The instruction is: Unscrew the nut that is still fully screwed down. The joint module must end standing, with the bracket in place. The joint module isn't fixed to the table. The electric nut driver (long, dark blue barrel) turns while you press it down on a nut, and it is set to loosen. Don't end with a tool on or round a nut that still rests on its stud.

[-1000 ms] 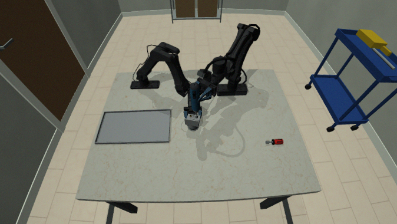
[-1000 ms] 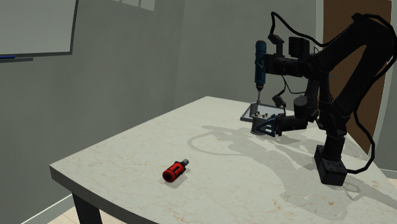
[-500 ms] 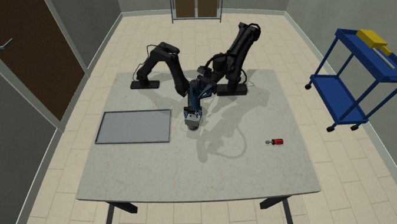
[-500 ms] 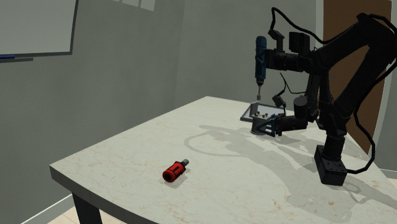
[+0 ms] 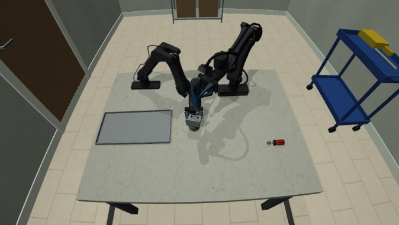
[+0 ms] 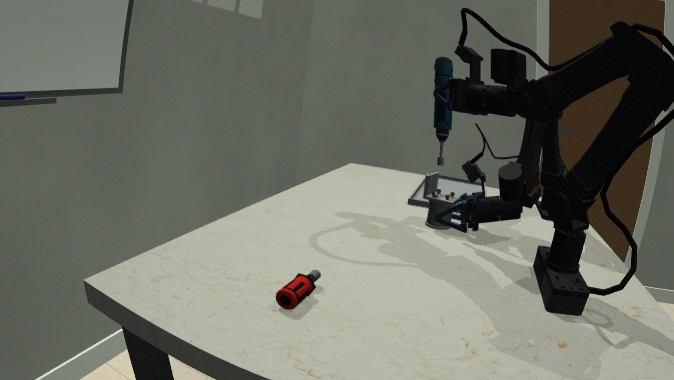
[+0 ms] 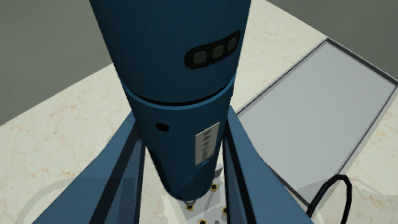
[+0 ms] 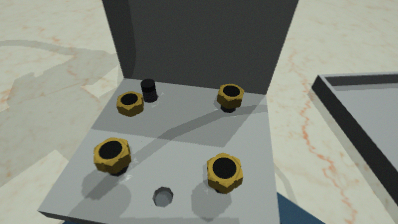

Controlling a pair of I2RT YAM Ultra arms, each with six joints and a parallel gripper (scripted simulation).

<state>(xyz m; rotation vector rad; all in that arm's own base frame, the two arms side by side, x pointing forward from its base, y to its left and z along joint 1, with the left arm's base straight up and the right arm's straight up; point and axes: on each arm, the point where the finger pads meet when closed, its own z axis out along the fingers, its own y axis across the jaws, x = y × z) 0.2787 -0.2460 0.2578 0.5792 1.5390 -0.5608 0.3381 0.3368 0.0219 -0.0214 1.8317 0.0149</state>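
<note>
The joint module lies 10 mm above my right hand. From my right hand the other things lie so: grey bracket (50 mm above); red-handled hand driver (70 mm ahead, 450 mm to the left, 10 mm below); shallow grey tray (40 mm ahead, 340 mm to the right, 20 mm below).
</note>
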